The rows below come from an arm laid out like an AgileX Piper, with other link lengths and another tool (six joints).
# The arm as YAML. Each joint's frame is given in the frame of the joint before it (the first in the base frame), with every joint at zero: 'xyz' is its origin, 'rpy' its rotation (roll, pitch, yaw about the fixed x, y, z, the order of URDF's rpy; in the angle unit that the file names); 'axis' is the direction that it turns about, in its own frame. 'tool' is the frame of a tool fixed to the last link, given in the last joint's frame.
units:
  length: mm
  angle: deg
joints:
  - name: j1
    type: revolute
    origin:
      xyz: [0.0, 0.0, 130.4]
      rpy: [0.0, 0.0, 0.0]
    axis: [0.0, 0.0, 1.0]
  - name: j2
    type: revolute
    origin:
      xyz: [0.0, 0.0, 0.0]
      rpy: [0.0, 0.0, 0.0]
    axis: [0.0, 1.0, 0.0]
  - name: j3
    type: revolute
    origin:
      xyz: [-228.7, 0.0, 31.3]
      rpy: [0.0, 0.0, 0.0]
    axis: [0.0, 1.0, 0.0]
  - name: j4
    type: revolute
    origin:
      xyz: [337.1, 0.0, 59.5]
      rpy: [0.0, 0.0, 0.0]
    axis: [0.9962, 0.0, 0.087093]
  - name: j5
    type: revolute
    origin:
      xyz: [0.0, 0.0, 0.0]
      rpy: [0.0, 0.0, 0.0]
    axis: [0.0, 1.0, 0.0]
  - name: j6
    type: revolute
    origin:
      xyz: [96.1, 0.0, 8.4]
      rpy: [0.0, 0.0, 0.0]
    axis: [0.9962, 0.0, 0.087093]
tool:
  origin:
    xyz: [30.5, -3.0, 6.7]
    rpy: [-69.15, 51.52, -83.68]
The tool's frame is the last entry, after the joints.
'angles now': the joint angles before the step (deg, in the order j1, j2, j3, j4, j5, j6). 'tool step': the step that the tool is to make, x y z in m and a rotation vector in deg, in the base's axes. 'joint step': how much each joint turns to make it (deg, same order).
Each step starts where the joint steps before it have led.
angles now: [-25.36 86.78 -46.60 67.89 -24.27 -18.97]
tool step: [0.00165 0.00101 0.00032 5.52 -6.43 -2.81]
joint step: [0.00 0.00 -0.21 -0.65 0.75 9.41]
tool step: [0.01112 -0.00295 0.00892 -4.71 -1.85 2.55]
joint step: [0.01 1.60 -1.51 -11.73 -1.73 8.15]
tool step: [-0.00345 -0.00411 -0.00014 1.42 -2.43 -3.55]
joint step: [0.00 0.32 -0.15 2.68 -2.27 1.40]
